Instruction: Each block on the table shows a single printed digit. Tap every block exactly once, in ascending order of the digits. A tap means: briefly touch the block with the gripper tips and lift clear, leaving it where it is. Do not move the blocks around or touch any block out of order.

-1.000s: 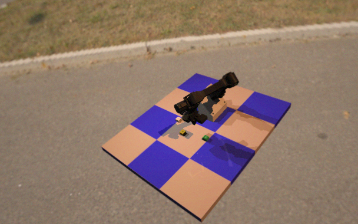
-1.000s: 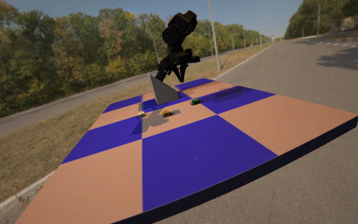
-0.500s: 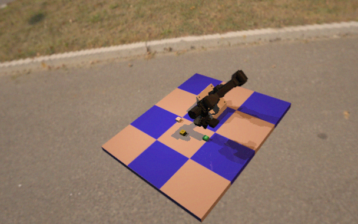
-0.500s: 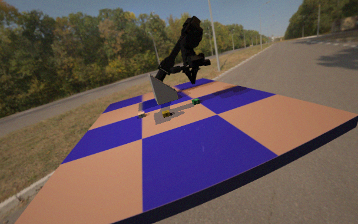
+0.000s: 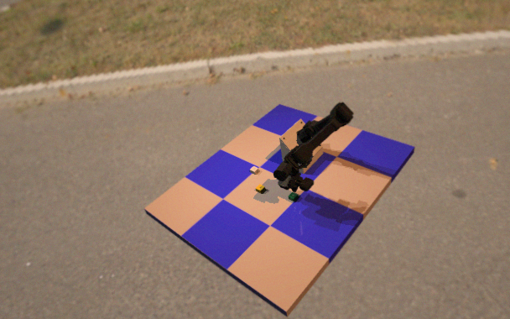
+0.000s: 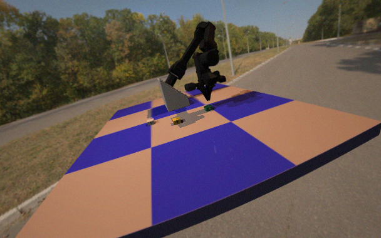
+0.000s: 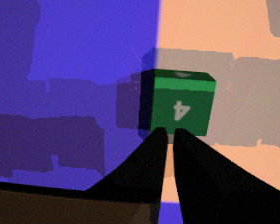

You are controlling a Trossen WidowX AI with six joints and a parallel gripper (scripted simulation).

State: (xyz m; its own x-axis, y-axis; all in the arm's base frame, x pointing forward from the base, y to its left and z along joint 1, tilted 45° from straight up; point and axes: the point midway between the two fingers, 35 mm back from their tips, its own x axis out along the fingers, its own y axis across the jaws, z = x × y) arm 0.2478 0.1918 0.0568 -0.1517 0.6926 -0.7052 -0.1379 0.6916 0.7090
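My gripper tip is 30 mm above the green block, 10 mm to the left of it and 10 mm short of it. Also, from my gripper tip: white block: 290 mm to the right, 30 mm below; orange block: 170 mm to the right, 70 mm ahead, 30 mm below.
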